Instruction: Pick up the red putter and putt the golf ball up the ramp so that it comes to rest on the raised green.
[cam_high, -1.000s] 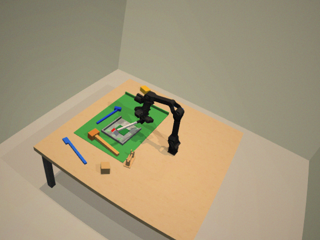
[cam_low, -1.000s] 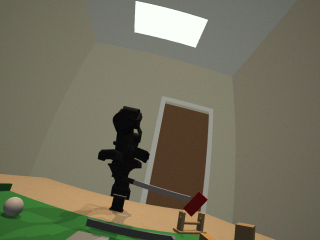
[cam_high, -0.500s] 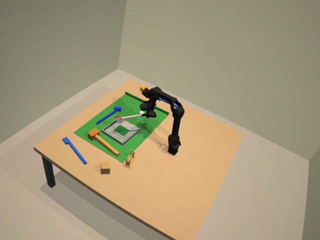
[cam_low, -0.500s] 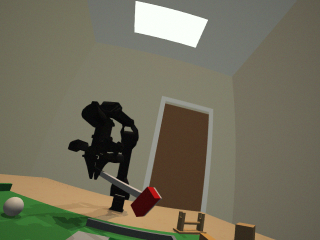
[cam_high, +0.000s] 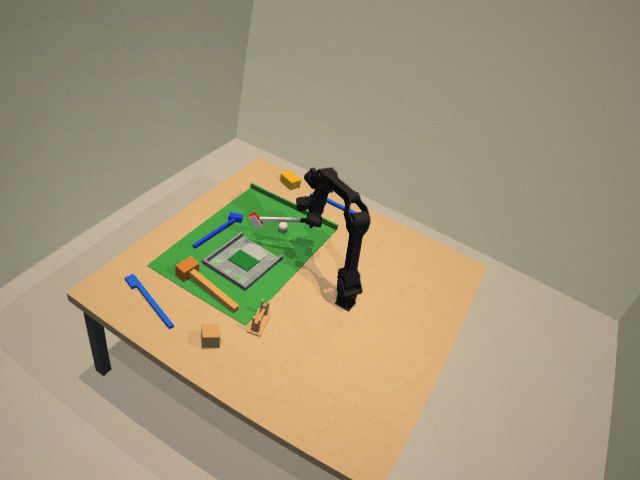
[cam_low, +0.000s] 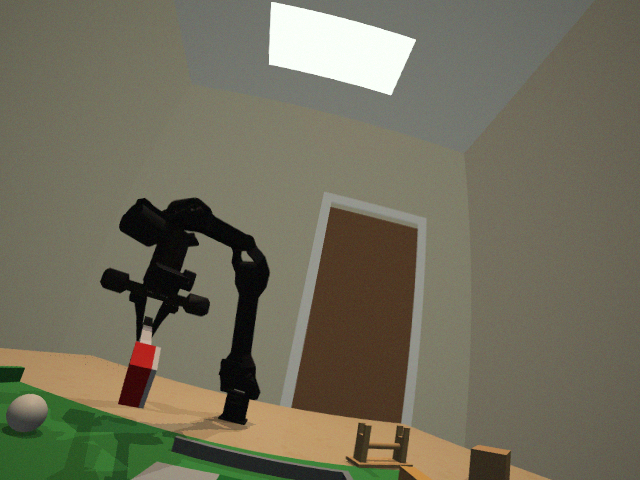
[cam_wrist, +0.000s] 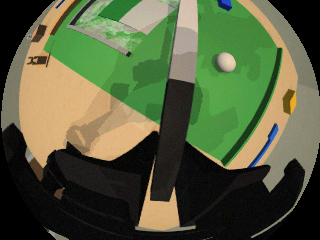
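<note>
My gripper tip is now 100 mm short of the red putter and 50 mm to the right of it. From my gripper tip the other things lie so: wooden cube 640 mm to the left, 110 mm below; small wooden stand 460 mm to the left, 100 mm below, 80 mm behind; white golf ball 150 mm ahead, 110 mm below, 50 mm to the right.
</note>
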